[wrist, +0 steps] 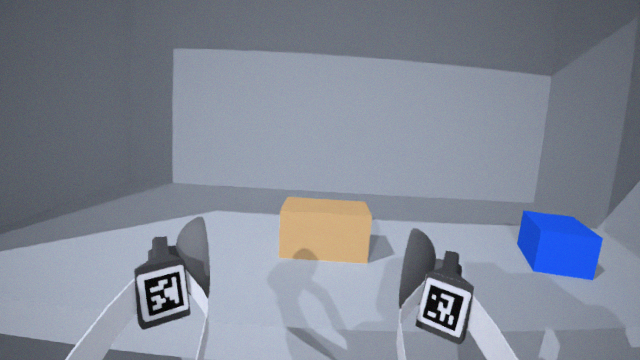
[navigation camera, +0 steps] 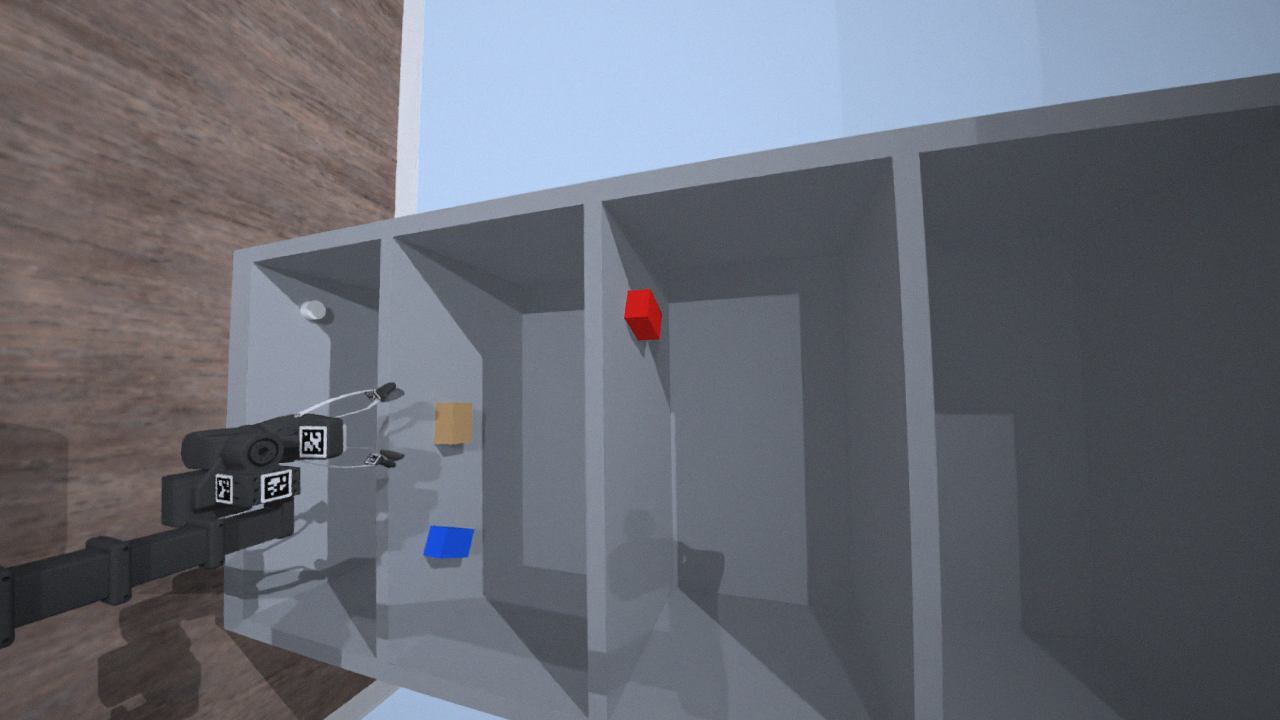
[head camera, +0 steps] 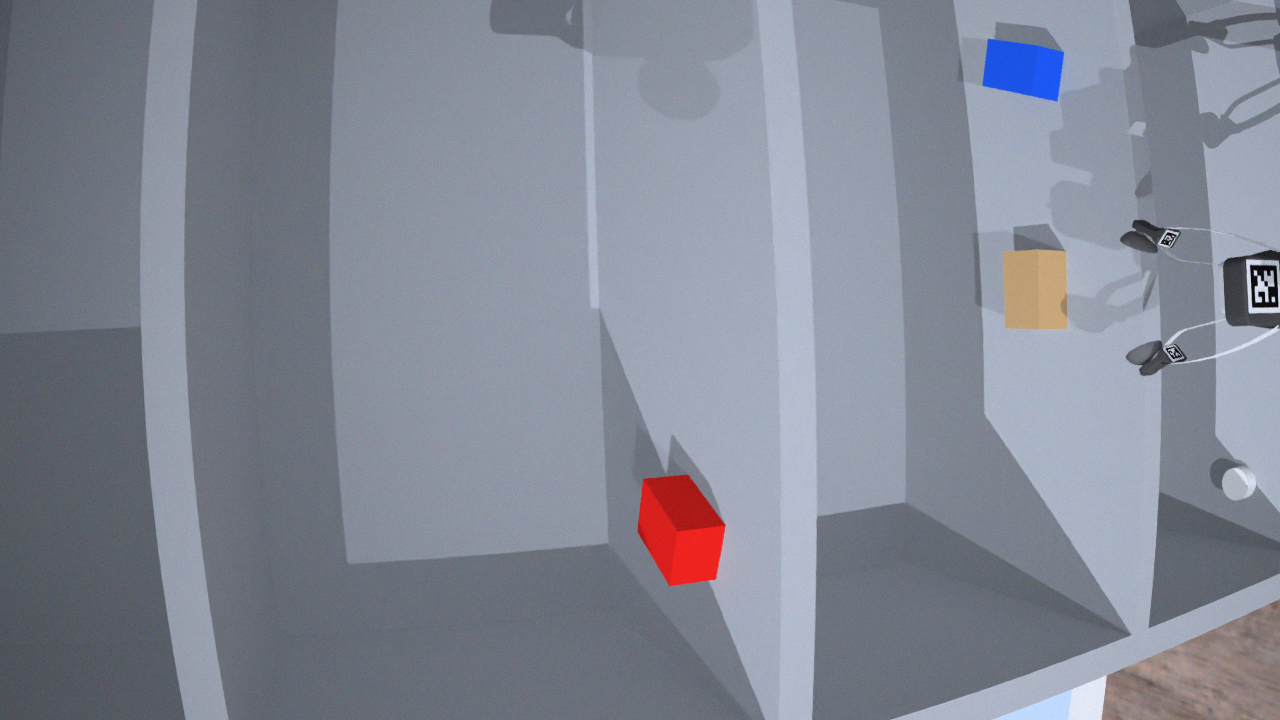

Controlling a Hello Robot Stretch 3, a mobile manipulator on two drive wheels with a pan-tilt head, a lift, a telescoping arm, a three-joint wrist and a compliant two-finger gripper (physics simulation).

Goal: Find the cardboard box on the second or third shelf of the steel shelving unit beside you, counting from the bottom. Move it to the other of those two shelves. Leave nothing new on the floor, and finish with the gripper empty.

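Frame: origin at the robot's base, x ahead, y left, z up, level; millimetres.
Seen in the pictures: gripper, fingertip midpoint: [navigation camera: 400,423] [head camera: 1128,298].
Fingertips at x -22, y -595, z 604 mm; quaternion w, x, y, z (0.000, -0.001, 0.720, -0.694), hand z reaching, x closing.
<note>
Offsets run from my fingertips to a thing's top centre.
The tan cardboard box @(dx -19, dy -181, dz -21 mm) [head camera: 1035,289] [navigation camera: 452,422] [wrist: 325,231] rests on the second shelf from the bottom of the grey steel shelving unit [head camera: 796,358] [navigation camera: 594,465] [wrist: 100,280]. The head and navigation views show the unit turned sideways. My gripper [head camera: 1143,297] [navigation camera: 390,425] [wrist: 306,251] is open, with its fingertips near that shelf's front edge. In the wrist view the box lies ahead of the fingertips, roughly centred between them, with a visible gap; nothing is between the fingers. The gripper's shadow falls on the shelf and box.
A blue box @(dx -284, dy -170, dz -26 mm) [head camera: 1023,69] [navigation camera: 448,541] [wrist: 559,245] is on the same shelf, right of the tan box in the wrist view. A red box @(dx +198, dy -192, dz +432 mm) [head camera: 682,530] [navigation camera: 642,314] is on the third shelf. A white cylinder @(dx +272, dy -176, dz -504 mm) [head camera: 1237,482] [navigation camera: 313,310] is on the bottom shelf.
</note>
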